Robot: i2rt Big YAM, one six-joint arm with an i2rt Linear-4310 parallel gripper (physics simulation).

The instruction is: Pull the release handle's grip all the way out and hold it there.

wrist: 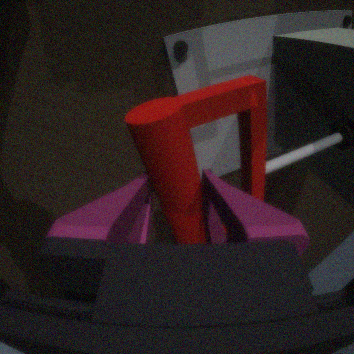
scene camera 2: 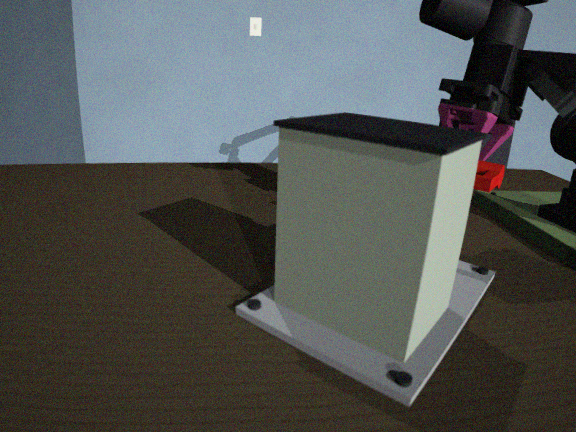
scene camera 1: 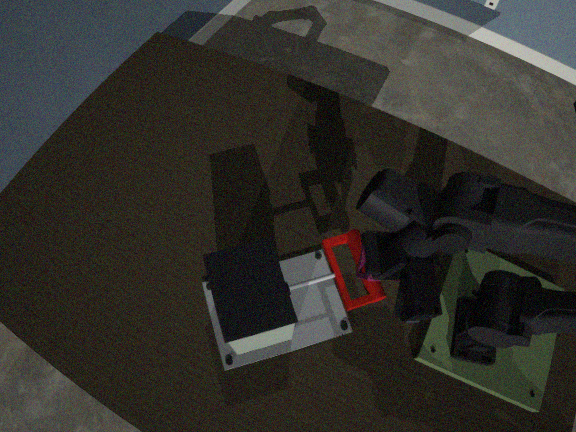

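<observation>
The release handle's red grip (scene camera 1: 342, 274) (scene camera 2: 489, 176) (wrist: 172, 160) is a rectangular loop with a thick round bar on its outer side. A pale rod (scene camera 1: 312, 282) (wrist: 305, 152) runs from the loop's inner side to the box (scene camera 1: 250, 290) (scene camera 2: 360, 225) (wrist: 312, 90), and a length of it shows between them. My gripper (scene camera 1: 363, 260) (wrist: 177, 177) has magenta fingers and is shut on the grip's round outer bar, one finger on each side of it. In the second scene view the box hides part of the grip. The loop stands clear of the box, beyond the base plate's edge.
The box stands on a grey base plate (scene camera 1: 320, 325) (scene camera 2: 325, 350) (wrist: 225, 45) with dark bolts at its corners. A green plate (scene camera 1: 510, 380) (scene camera 2: 530, 197) under the arm's base lies to the right. The brown table (scene camera 1: 125, 200) (scene camera 2: 125, 325) carries both.
</observation>
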